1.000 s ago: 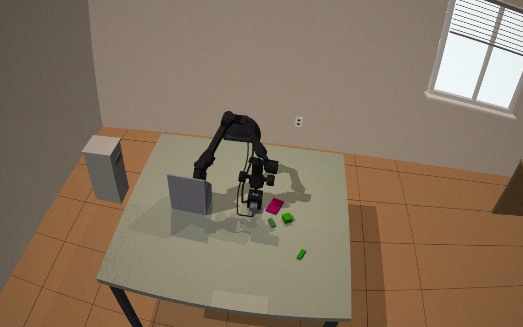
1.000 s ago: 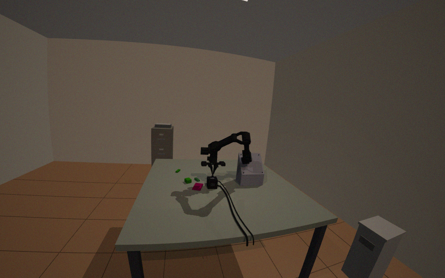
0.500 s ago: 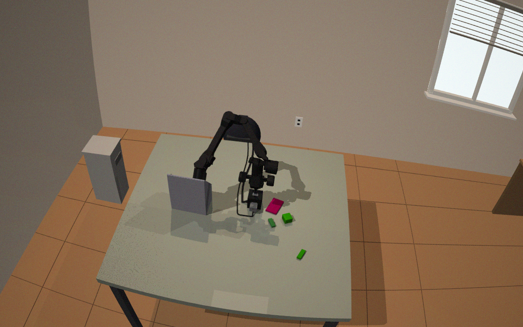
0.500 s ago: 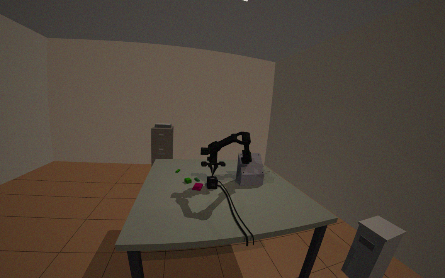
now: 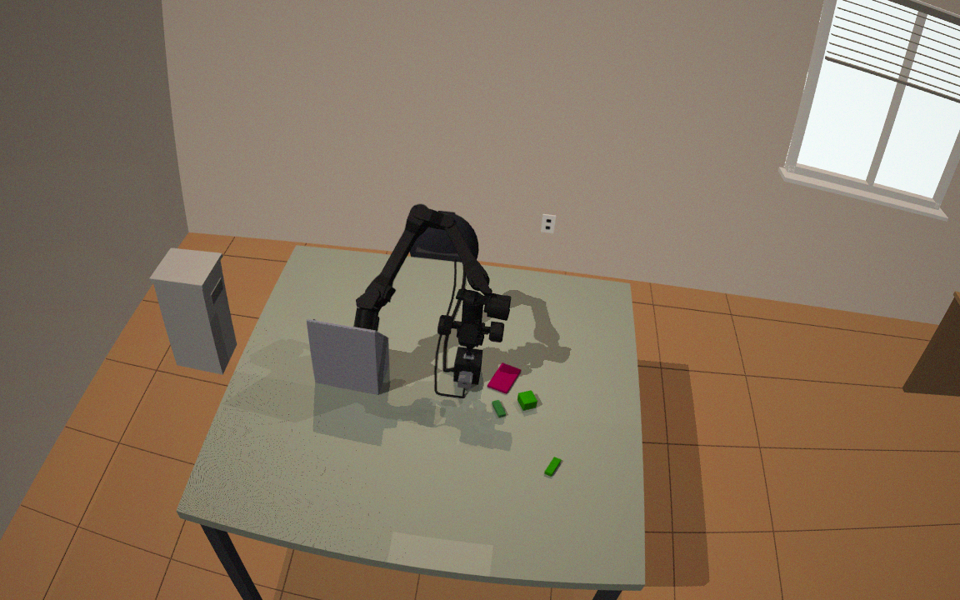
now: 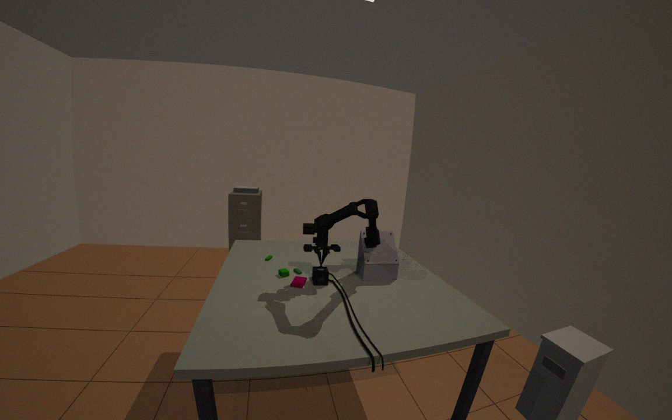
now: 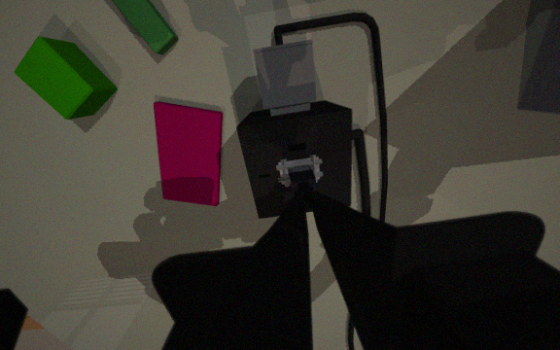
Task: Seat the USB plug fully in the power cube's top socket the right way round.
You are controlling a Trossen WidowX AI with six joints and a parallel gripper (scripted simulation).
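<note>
My gripper tip is 2 cm above the USB plug. From my gripper tip the other things lie so: green block 19 cm ahead, 10 cm to the right, 9 cm below; then magenta flat block 11 cm below, 11 cm ahead, 1 cm to the right.
</note>
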